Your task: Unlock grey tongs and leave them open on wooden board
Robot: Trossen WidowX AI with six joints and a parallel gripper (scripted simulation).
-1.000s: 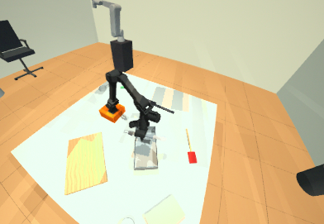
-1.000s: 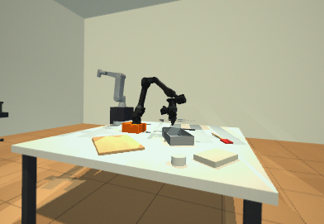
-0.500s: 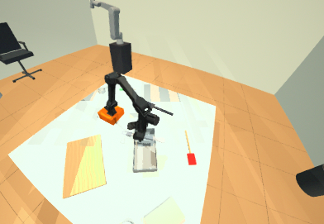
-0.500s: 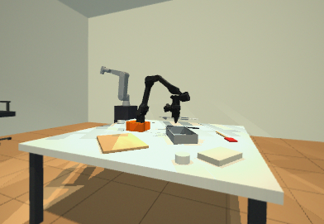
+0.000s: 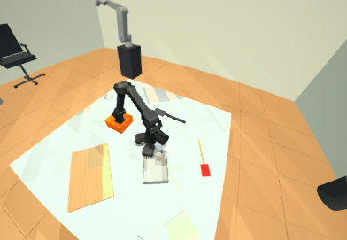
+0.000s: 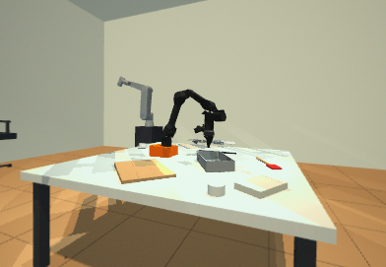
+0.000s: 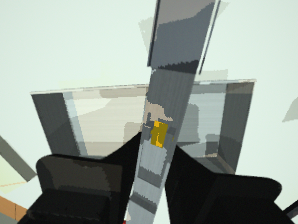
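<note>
The grey roasting tin is 70 mm below my gripper tip, 40 mm ahead of it and 10 mm to the right of it. Also, from my gripper tip: yellow lock piece: 40 mm above, 20 mm behind, 10 mm to the right; then red spatula: 330 mm ahead, 140 mm to the left, 90 mm below; then wooden board: 290 mm to the right, 260 mm behind, 90 mm below.
</note>
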